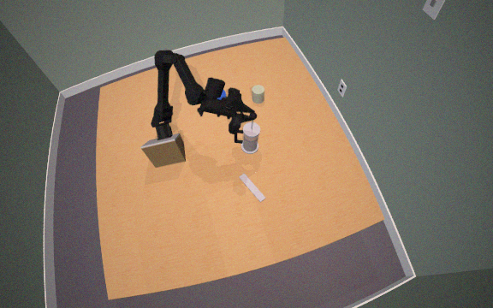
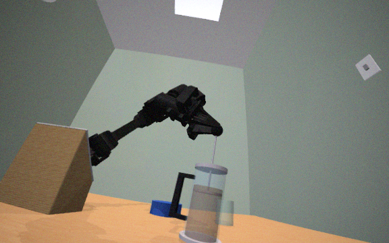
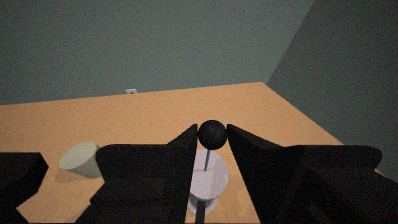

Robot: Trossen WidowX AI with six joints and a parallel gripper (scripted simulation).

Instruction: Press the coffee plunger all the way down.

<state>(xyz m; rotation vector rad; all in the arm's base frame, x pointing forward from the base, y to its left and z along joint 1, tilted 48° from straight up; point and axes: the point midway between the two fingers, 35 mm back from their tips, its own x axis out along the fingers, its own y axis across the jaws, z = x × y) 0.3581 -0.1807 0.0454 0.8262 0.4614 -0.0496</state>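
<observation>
My gripper tip is now 12 cm above the coffee press, 3 cm past it and 1 cm to the right of it.
</observation>
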